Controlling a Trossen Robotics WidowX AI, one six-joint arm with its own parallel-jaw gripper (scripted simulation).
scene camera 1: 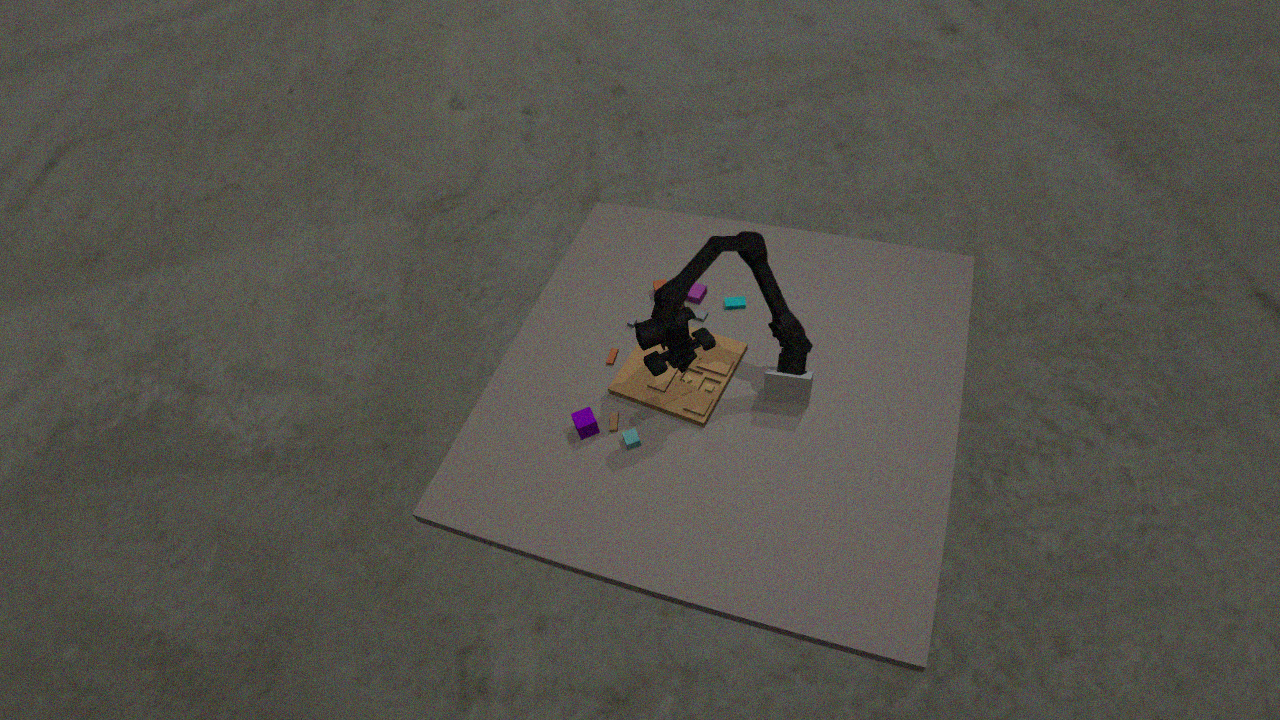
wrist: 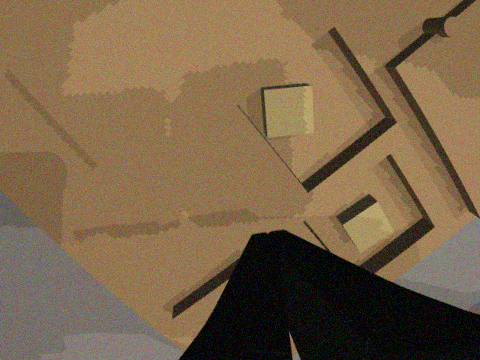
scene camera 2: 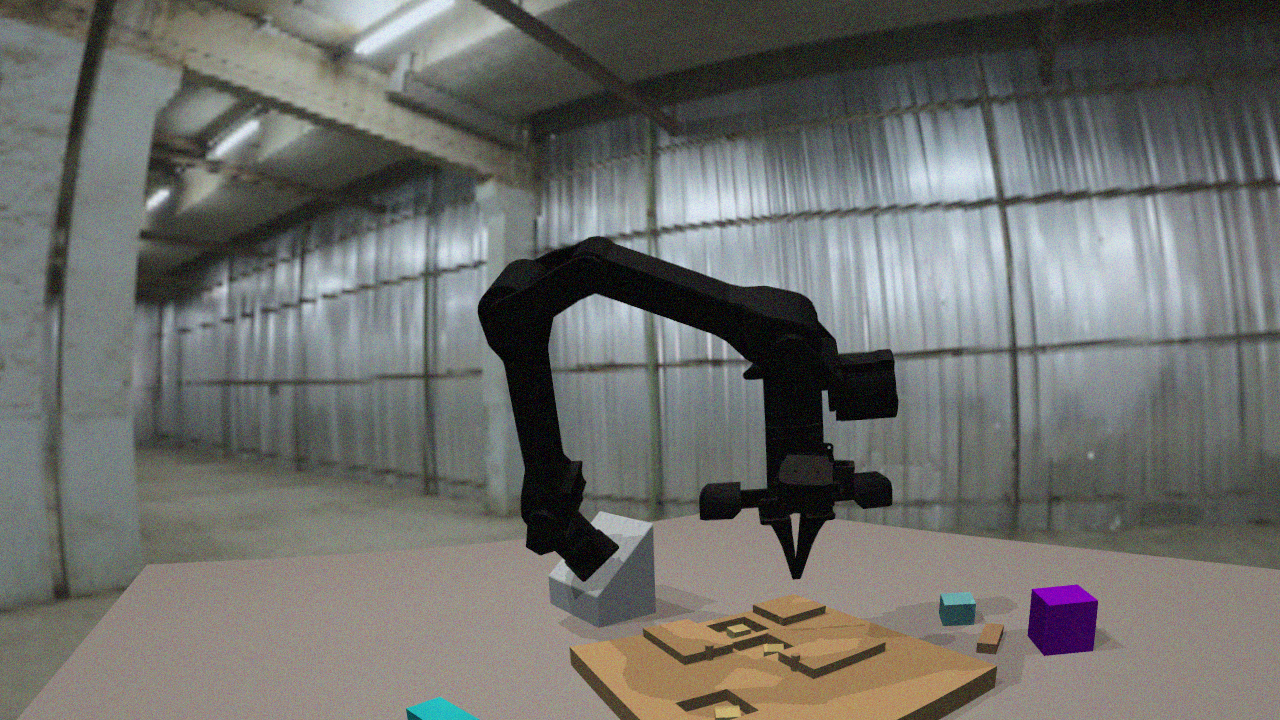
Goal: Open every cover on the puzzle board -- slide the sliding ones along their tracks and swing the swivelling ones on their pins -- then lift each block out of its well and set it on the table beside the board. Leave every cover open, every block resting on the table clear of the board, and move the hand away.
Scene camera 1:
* my gripper: 682, 371
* tan puzzle board: 631, 382
